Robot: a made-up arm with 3 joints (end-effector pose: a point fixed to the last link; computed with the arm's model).
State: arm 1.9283 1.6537 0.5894
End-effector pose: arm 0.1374 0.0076 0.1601 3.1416 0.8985 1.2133
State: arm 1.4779 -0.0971 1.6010
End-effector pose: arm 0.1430 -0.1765 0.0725 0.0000 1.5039 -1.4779
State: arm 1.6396 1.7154 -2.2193
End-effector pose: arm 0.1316 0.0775 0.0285 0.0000 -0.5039 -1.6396
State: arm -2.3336 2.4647 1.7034
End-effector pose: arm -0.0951 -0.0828 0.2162 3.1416 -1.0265 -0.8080
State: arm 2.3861 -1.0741 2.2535
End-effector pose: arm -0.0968 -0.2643 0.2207 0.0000 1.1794 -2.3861
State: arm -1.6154 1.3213 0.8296
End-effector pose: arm -0.1248 -0.0291 0.1074 3.1416 0.9907 -1.5262
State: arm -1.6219 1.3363 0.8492
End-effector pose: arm -0.1247 -0.0294 0.1097 3.1416 0.9561 -1.5197
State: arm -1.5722 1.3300 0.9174
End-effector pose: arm -0.1260 -0.0178 0.1090 3.1416 0.8942 -1.5694
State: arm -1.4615 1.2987 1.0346
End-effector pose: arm -0.1260 0.0070 0.1046 3.1416 0.8083 -1.6801
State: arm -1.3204 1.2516 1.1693
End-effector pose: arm -0.1204 0.0376 0.0977 3.1416 0.7207 -1.8212
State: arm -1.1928 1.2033 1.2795
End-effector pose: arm -0.1103 0.0637 0.0909 3.1416 0.6588 -1.9488
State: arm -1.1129 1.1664 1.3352
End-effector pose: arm -0.1017 0.0787 0.0863 3.1416 0.6400 -2.0287
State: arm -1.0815 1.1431 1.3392
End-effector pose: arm -0.0980 0.0840 0.0841 3.1416 0.6593 -2.0601
